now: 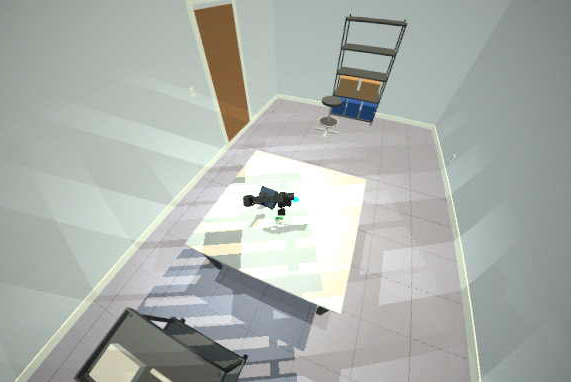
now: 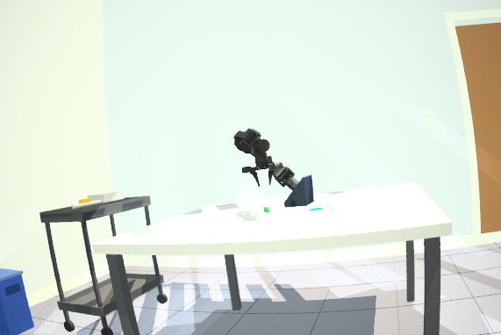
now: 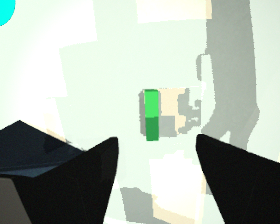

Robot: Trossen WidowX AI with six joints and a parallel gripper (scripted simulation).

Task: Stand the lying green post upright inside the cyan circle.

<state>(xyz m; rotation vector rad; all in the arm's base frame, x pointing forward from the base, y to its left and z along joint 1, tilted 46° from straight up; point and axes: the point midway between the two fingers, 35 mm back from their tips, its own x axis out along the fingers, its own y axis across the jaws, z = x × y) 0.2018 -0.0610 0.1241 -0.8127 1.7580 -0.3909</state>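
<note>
Now: the green post 20 mm behind my gripper tip, 10 mm to the right of it and 120 mm below it. From my gripper tip the other things lie so: cyan circle 60 mm ahead, 230 mm to the left, 120 mm below.
</note>
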